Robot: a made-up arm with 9 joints. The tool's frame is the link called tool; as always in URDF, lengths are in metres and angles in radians.
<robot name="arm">
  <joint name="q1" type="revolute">
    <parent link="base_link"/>
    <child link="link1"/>
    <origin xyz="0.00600 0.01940 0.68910" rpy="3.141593 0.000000 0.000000"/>
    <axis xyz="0 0 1"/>
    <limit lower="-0.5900" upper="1.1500" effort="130" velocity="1.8"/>
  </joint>
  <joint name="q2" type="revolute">
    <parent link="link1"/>
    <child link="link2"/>
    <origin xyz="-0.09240 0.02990 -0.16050" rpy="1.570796 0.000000 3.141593"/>
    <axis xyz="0 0 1"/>
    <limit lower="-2.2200" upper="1.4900" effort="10" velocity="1.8"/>
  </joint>
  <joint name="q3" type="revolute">
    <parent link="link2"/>
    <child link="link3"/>
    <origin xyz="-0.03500 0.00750 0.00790" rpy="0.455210 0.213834 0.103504"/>
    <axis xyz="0 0 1"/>
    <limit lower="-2.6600" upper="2.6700" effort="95" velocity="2.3"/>
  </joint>
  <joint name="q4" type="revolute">
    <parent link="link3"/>
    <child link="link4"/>
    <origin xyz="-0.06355 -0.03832 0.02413" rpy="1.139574 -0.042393 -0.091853"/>
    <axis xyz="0 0 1"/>
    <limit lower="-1.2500" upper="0.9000" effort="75" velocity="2.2"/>
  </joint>
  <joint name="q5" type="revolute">
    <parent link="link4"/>
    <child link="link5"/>
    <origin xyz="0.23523 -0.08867 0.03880" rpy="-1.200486 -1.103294 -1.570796"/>
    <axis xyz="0 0 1"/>
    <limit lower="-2.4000" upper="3.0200" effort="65" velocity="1.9"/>
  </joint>
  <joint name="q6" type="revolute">
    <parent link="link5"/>
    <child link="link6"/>
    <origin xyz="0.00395 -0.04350 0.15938" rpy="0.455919 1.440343 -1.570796"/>
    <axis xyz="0 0 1"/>
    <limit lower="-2.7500" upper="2.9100" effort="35" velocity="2.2"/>
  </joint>
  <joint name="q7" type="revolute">
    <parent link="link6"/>
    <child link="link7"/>
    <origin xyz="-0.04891 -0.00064 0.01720" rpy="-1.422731 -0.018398 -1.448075"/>
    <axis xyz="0 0 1"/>
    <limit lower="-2.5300" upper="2.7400" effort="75" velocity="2.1"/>
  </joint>
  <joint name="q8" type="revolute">
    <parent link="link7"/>
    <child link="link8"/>
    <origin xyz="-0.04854 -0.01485 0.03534" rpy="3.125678 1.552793 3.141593"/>
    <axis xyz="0 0 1"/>
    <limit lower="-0.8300" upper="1.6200" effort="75" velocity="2.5"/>
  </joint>
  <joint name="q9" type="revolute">
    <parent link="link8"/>
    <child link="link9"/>
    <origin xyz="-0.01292 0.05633 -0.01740" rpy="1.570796 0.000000 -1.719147"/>
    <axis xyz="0 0 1"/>
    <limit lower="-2.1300" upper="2.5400" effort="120" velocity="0.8"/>
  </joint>
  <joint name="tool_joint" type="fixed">
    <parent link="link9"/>
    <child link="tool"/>
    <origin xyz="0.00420 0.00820 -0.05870" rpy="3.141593 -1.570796 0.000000"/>
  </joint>
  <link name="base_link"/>
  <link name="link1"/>
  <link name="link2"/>
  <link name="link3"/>
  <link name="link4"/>
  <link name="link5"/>
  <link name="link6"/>
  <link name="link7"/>
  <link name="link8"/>
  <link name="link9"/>
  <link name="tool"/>
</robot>
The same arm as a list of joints. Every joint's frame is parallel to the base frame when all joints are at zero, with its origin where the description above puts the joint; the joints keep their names.
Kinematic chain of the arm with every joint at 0, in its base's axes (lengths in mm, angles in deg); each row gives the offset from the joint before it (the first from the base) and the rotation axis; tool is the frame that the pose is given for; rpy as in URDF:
q1: xyz 6 19.4 689.1 axis -z
q2: xyz -92.4 -29.9 160.5 axis -y
q3: xyz 35 -7.9 -7.5 axis -0.235003 -0.877712 0.417606
q4: xyz 56.1 -18.2 51.1 axis +z
q5: xyz -210.9 136.8 38.8 axis -0.979673 -0.116797 0.163095
q6: xyz -148.1 -55.6 47.8 axis -y
q7: xyz -48.7 -17.2 4.6 axis 0.988898 -0.1475 0.018
q8: xyz 32 -19 49.4 axis -z
q9: xyz 21.1 53.8 17.4 axis +x
tool: xyz -58.7 -4.2 -8.2 rpy 90 0 0
Joint limits (deg, base to tool): -33.8..65.89 -127.2..85.37 -152.41..152.98 -71.62..51.57 -137.51..173.03 -157.56..166.73 -144.96..156.99 -47.56..92.82 -122.04..145.53

